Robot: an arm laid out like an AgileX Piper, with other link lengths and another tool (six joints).
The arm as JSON. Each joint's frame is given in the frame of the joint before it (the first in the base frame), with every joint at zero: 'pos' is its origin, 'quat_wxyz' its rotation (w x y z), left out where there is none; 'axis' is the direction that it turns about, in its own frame. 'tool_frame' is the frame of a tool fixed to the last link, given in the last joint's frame.
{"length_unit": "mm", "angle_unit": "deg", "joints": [
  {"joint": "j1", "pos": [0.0, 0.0, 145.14], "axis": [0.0, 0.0, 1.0]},
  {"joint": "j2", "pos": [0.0, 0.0, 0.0], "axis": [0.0, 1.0, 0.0]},
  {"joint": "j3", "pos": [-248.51, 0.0, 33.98], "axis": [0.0, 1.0, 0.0]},
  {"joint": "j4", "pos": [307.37, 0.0, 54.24], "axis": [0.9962, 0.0, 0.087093]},
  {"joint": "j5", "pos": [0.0, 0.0, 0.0], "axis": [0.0, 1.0, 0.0]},
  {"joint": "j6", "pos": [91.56, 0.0, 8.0], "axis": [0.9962, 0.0, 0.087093]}
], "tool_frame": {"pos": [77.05, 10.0, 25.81], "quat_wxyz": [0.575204, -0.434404, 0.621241, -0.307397]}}
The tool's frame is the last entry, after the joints.
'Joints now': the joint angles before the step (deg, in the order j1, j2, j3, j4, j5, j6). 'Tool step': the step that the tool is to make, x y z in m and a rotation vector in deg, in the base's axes. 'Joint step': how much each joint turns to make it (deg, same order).
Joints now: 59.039 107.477 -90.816 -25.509 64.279 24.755
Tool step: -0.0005 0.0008 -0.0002 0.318 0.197 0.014
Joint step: -0.004 -0.005 0.015 0.322 -0.200 0.001
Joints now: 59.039 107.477 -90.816 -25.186 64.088 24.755
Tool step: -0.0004 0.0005 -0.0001 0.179 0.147 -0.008
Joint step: 0.007 0.006 -0.016 0.216 -0.075 0.002
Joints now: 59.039 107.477 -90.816 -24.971 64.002 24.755
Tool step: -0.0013 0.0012 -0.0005 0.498 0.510 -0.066
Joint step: 0.003 0.000 -0.005 0.693 -0.176 0.000
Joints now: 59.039 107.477 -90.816 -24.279 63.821 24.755
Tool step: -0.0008 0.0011 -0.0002 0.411 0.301 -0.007
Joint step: 0.006 0.005 -0.015 0.462 -0.205 0.002
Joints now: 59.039 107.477 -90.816 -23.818 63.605 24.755
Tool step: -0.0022 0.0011 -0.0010 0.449 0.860 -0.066
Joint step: 0.002 0.006 -0.009 1.033 0.005 -0.160
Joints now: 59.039 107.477 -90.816 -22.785 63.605 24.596
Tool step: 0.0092 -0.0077 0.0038 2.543 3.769 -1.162
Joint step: -3.098 -0.405 -0.826 5.569 0.097 -3.328
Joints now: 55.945 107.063 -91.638 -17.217 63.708 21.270
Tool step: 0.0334 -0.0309 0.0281 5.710 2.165 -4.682
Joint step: -7.414 -2.786 -1.267 6.514 0.003 -3.972
